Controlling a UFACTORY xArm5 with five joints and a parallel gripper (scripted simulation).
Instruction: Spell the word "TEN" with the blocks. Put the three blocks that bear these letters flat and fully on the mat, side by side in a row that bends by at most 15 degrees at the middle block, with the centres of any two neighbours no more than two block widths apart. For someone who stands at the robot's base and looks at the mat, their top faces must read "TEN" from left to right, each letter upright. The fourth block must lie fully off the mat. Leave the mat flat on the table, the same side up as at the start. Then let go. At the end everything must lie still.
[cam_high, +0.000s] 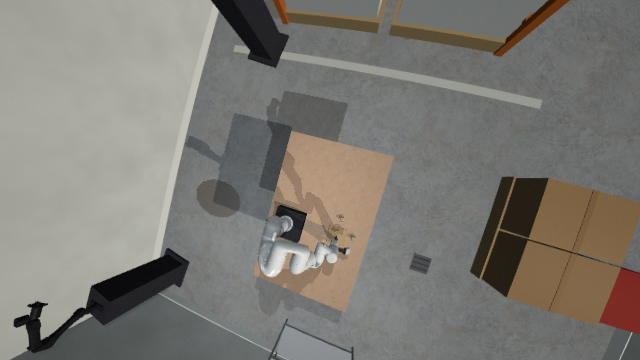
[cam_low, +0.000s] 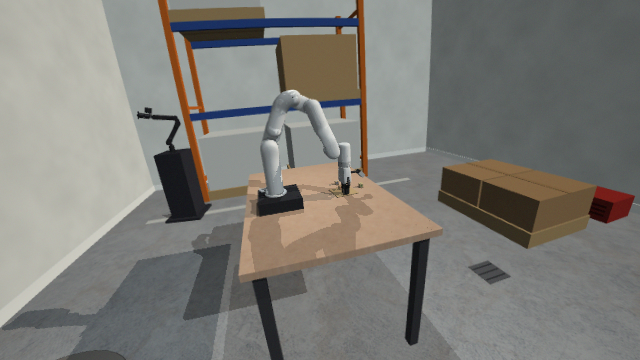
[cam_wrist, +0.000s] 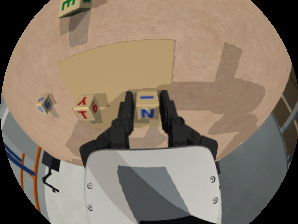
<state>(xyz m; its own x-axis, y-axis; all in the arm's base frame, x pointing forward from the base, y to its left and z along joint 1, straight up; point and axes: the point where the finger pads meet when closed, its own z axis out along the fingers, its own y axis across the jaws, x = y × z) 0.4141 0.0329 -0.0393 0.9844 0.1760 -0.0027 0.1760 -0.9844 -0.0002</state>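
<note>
My hand is 1 cm past the tan mat, 4 cm to the right of it and 2 cm above it.
</note>
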